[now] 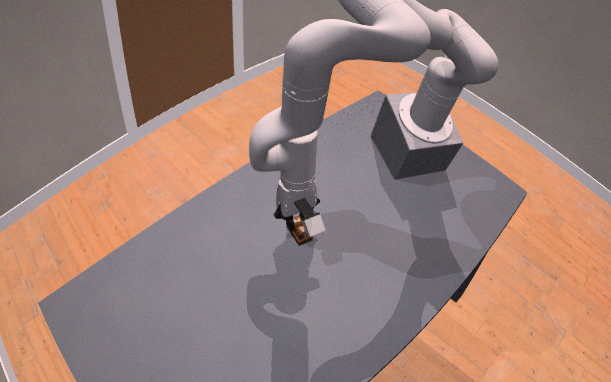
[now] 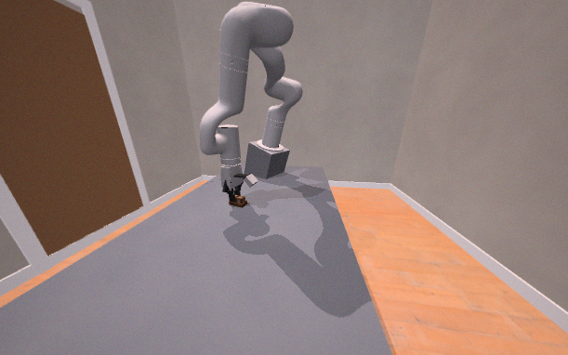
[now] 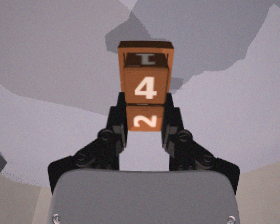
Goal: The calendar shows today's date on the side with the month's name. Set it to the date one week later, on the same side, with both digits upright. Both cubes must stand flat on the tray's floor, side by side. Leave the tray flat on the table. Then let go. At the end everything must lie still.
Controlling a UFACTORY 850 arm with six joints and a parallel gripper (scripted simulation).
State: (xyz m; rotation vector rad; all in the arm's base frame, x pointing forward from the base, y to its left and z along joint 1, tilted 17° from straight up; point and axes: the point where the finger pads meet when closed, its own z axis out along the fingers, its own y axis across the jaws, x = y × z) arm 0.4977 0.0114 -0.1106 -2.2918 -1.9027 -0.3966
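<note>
The brown wooden calendar tray lies 2 cm to the left of my hand and 3 cm below it. Also, from my hand: number cube: 1 cm below.
</note>
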